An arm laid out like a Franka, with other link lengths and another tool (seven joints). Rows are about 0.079 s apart.
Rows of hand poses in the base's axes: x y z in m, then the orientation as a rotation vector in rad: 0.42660 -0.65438 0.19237 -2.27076 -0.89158 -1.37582; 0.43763 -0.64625 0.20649 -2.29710 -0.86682 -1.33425; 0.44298 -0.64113 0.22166 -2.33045 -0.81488 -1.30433; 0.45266 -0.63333 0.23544 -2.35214 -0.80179 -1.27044; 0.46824 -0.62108 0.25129 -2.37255 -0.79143 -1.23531; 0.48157 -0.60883 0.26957 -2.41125 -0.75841 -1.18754; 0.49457 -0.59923 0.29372 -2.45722 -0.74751 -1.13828; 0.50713 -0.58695 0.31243 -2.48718 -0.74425 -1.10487
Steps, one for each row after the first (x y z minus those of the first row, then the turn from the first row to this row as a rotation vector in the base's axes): 0.01103 0.00813 0.01412 0.00068 0.03717 -0.01203; 0.01638 0.01325 0.02929 0.00934 0.07227 -0.04420; 0.02606 0.02105 0.04307 0.00459 0.10075 -0.05183; 0.04164 0.03330 0.05892 -0.00106 0.12928 -0.05740; 0.05497 0.04555 0.07720 -0.00732 0.17249 -0.08028; 0.06797 0.05515 0.10135 -0.03177 0.21187 -0.09756; 0.08053 0.06743 0.12006 -0.05022 0.23718 -0.10702
